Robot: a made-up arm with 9 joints.
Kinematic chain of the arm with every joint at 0, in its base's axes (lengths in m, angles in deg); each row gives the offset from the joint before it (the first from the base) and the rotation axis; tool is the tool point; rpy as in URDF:
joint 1: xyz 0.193 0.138 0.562 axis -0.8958 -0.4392 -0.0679
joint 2: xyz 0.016 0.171 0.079 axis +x
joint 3: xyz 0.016 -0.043 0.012 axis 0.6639 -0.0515 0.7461
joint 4: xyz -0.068 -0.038 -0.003 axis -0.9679 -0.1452 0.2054
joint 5: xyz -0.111 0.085 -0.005 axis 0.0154 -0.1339 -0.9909
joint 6: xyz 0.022 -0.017 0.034 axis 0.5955 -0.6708 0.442
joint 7: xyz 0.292 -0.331 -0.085 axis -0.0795 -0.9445 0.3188
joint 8: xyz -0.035 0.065 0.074 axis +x
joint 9: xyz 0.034 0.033 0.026 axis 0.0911 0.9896 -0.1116
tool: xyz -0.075 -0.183 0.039 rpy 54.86 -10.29 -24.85
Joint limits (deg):
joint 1: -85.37..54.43
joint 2: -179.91..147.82
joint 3: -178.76..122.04
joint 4: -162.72..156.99
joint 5: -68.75..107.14
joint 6: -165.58..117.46
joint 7: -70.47..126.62
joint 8: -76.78..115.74
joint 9: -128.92..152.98
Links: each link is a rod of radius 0.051 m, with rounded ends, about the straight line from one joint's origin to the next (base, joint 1, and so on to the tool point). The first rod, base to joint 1, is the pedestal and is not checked.
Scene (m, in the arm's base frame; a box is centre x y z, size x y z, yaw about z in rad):
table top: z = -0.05
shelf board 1: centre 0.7 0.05 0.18 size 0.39 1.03 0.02 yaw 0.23
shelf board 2: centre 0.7 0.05 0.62 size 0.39 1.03 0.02 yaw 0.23
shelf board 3: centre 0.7 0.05 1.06 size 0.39 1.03 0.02 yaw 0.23
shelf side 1: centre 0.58 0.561 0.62 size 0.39 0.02 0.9 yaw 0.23
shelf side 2: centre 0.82 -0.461 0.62 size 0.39 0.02 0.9 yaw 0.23
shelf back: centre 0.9 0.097 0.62 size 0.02 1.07 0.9 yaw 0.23
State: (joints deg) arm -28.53 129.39 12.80 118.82 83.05 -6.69 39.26 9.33 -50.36
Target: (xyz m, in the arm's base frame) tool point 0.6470 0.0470 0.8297
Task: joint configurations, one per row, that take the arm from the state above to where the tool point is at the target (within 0.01 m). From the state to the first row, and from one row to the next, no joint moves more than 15 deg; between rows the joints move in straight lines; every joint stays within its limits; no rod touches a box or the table.
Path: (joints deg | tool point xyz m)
1: -32.65 124.94 -0.94 123.77 77.32 -2.57 42.19 11.75 -51.44 | -0.3306 0.2108 0.4329
2: -36.76 120.48 -14.68 128.72 71.59 1.56 45.12 14.18 -52.51 | -0.2433 -0.0186 0.4886
3: -40.88 116.03 -28.42 133.68 65.86 5.68 48.05 16.60 -53.59 | -0.0823 -0.1905 0.5774
4: -44.99 111.58 -42.16 138.63 60.12 9.81 50.98 19.03 -54.67 | 0.1279 -0.2727 0.6765
5: -49.11 107.12 -55.89 143.58 54.39 13.93 53.91 21.45 -55.74 | 0.3481 -0.2513 0.7625
6: -53.23 102.67 -69.63 148.53 48.66 18.05 56.83 23.87 -56.82 | 0.5339 -0.1347 0.8167
7: -57.34 98.22 -83.37 153.49 42.93 22.18 59.76 26.30 -57.90 | 0.6470 0.0470 0.8297

